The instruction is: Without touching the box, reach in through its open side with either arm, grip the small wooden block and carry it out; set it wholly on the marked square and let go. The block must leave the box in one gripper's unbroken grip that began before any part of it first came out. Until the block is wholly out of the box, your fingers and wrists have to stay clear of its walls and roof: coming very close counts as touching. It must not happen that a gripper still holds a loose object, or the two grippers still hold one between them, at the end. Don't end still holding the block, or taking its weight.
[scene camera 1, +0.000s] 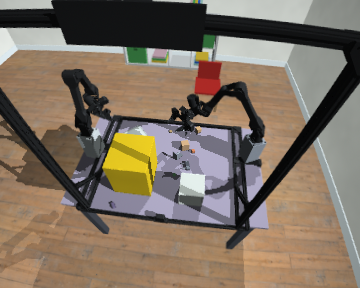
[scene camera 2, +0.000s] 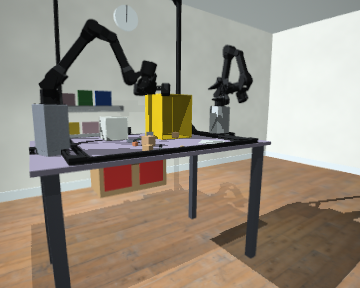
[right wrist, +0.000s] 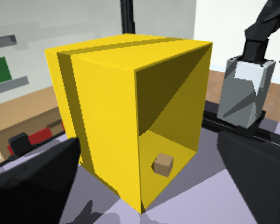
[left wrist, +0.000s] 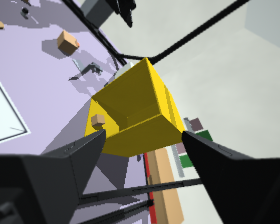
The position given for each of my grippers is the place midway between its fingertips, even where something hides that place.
I see my left gripper [left wrist: 144, 133] and my right gripper [right wrist: 149, 141].
